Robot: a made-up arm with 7 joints. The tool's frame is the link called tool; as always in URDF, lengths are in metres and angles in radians. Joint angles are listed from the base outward.
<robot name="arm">
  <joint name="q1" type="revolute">
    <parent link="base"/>
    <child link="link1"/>
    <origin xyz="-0.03 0.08 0.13" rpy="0 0 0"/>
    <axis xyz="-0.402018 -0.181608 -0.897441"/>
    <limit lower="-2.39" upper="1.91"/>
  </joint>
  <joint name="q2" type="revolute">
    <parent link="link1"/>
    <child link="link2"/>
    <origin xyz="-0.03 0.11 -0.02" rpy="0 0 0"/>
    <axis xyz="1 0 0"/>
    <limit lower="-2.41" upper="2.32"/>
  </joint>
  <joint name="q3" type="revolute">
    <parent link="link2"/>
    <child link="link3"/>
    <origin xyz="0.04 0.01 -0.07" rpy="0 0 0"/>
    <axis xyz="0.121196 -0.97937 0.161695"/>
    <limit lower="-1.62" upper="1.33"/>
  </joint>
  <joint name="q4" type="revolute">
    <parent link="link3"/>
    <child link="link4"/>
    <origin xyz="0.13 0.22 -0.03" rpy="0 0 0"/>
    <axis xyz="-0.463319 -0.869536 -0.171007"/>
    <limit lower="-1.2" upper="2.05"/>
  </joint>
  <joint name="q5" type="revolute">
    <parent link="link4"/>
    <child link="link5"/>
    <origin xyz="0.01 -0.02 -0.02" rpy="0 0 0"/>
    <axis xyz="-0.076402 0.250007 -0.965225"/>
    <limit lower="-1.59" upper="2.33"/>
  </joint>
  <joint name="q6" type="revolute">
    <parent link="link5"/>
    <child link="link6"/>
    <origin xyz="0.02 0.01 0.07" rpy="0 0 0"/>
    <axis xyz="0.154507 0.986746 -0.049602"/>
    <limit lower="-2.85" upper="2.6"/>
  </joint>
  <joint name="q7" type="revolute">
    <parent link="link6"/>
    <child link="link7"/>
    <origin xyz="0.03 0.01 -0.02" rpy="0 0 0"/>
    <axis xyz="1 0 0"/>
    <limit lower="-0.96" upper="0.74"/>
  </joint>
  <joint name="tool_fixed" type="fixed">
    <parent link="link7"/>
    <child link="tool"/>
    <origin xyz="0 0 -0.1" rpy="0 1.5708 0"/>
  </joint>
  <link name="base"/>
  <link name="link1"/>
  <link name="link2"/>
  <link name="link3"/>
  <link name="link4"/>
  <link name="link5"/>
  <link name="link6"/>
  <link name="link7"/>
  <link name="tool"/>
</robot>
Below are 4 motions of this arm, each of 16 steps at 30 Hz.
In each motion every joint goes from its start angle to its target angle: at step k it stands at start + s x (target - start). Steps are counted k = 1, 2, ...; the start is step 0. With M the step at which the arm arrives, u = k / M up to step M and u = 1 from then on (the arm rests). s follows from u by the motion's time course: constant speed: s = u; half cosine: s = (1 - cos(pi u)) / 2; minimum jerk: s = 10 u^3 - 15 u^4 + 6 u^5.
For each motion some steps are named. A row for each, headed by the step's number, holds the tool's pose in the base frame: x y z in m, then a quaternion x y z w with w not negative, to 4 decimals.
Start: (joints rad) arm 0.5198 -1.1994 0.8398 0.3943 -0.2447 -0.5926 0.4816
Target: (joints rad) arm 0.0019 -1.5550 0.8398 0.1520 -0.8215 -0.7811 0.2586
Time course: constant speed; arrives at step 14
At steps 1, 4, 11, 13, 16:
1: 0.2392 0.2337 -0.1723 -0.7245 0.2065 0.0691 0.6540
4: 0.2041 0.2501 -0.1899 -0.7608 0.2018 0.1441 0.5997
11: 0.1161 0.2697 -0.2178 -0.8154 0.1635 0.3158 0.4568
13: 0.0908 0.2701 -0.2222 -0.8225 0.1478 0.3622 0.4128
16: 0.0784 0.2695 -0.2239 -0.8247 0.1396 0.3847 0.3904

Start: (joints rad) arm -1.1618 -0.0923 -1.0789 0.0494 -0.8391 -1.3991 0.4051
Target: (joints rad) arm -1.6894 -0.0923 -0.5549 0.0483 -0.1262 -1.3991 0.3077
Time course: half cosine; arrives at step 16
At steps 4, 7, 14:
4: -0.3765 0.4564 0.0573 0.0250 0.3724 0.8301 0.4143
7: -0.3981 0.4390 0.0923 -0.0070 0.3284 0.8327 0.4458
14: -0.4232 0.3790 0.1838 -0.0180 0.2406 0.8181 0.5219

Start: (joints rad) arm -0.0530 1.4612 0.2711 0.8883 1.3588 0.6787 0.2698
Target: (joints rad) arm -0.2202 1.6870 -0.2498 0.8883 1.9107 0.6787 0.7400
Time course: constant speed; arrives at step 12
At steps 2, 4, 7, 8, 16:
2: 0.1853 0.2784 0.3361 -0.9386 -0.2822 -0.1708 0.1007
4: 0.1887 0.2859 0.3300 -0.9362 -0.2758 -0.1315 0.1734
7: 0.1888 0.3006 0.3188 -0.9240 -0.2665 -0.0562 0.2683
8: 0.1873 0.3063 0.3149 -0.9178 -0.2637 -0.0273 0.2956
16: 0.1719 0.3314 0.2993 -0.8835 -0.2552 0.1026 0.3792

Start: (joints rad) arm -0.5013 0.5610 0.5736 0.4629 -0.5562 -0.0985 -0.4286
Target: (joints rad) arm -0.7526 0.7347 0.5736 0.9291 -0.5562 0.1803 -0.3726
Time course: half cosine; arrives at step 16
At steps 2, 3, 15, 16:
2: 0.0346 0.4007 0.3015 0.0321 0.2088 0.1299 0.9688
3: 0.0318 0.3982 0.3034 0.0353 0.2121 0.1292 0.9680
15: -0.0138 0.3460 0.3317 0.1029 0.3005 0.1159 0.9411
16: -0.0142 0.3454 0.3320 0.1037 0.3017 0.1158 0.9407

